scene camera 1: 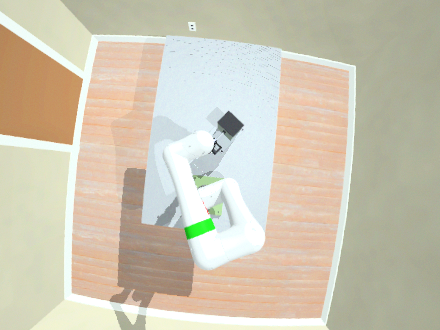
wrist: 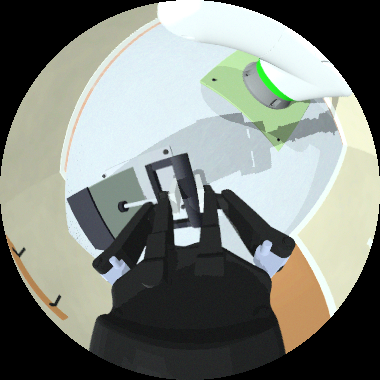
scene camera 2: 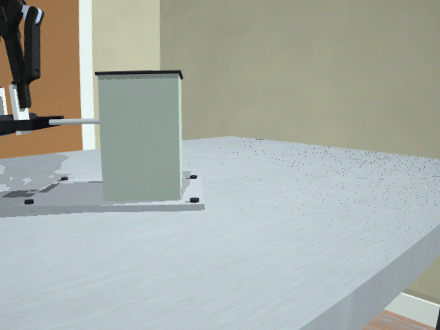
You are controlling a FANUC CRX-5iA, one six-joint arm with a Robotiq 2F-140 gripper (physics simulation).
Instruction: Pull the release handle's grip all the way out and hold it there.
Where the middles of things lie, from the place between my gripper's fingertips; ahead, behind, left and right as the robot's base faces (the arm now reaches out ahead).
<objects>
The base plate [scene camera 2: 67, 194] lies 140 mm ahead of my hand, 90 mm below it and 60 mm to the right of it.
</objects>
